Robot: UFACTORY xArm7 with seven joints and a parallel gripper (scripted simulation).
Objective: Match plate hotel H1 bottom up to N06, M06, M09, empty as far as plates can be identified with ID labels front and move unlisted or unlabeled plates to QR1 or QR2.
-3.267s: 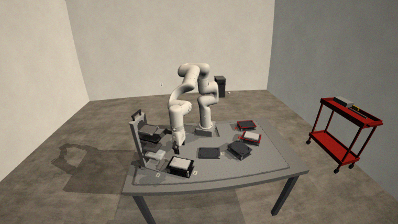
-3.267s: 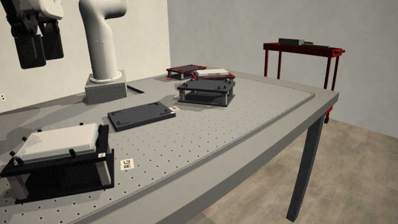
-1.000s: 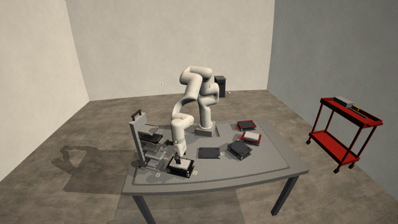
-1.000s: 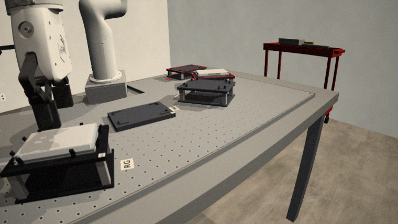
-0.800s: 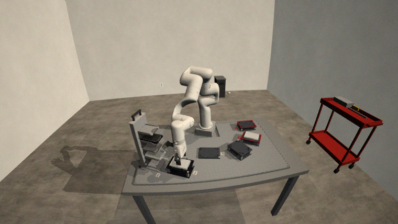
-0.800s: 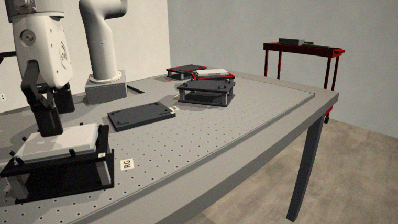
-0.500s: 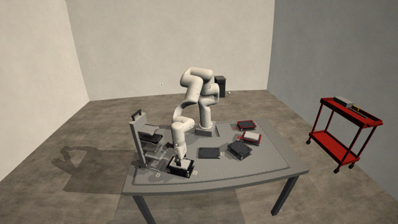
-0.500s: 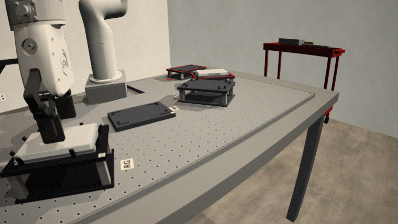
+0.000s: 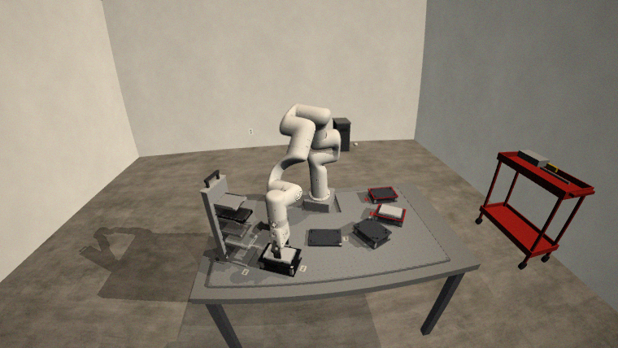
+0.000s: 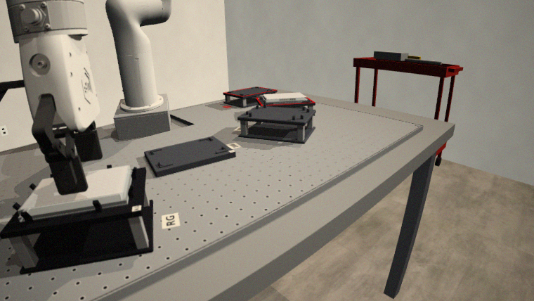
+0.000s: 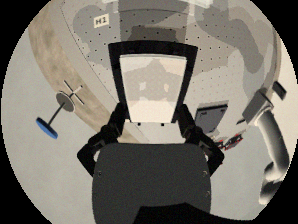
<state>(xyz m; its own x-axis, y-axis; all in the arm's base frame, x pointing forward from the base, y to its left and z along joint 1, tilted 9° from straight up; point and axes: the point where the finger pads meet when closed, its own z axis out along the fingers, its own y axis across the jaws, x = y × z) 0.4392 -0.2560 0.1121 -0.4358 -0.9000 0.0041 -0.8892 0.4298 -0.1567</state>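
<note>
My gripper is now 4 cm above the black regrip nest RG and 1 cm to the left of it. Round my hand: dark plate: 18 cm to the right, 15 cm above, 9 cm behind; plate hotel H1: 25 cm to the right, 12 cm behind, 9 cm above; RG label: 10 cm below, 8 cm to the left, 4 cm ahead.
</note>
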